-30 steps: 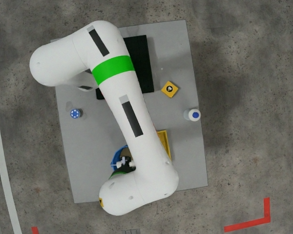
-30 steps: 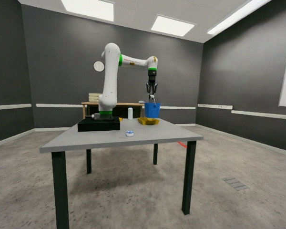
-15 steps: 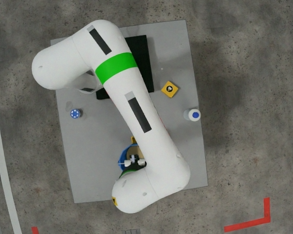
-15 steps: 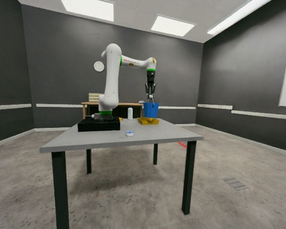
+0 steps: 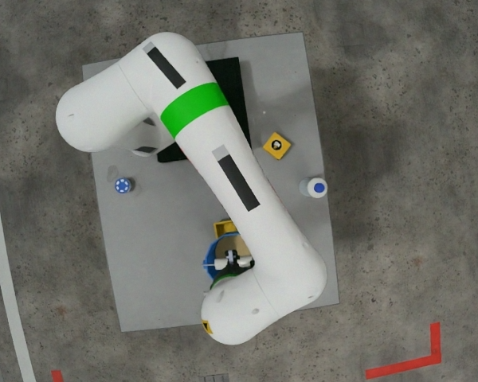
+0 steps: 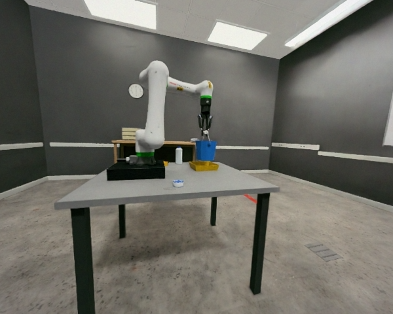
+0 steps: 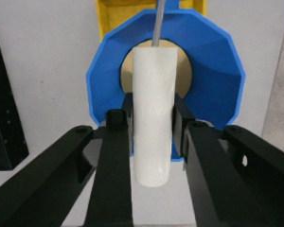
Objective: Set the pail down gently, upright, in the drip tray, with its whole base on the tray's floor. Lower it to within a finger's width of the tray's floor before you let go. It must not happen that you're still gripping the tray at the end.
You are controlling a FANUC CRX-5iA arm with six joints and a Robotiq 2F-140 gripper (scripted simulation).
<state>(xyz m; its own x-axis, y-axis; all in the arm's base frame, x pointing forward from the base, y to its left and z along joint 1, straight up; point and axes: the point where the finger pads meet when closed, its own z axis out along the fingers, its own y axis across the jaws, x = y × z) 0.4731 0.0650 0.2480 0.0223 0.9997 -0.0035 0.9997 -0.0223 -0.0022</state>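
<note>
Right now my hand is 9 cm above the blue pail and 1 cm short of it. The rest, counted from my hand: yellow drip tray: 31 cm below, 5 cm to the left, 1 cm ahead.
</note>
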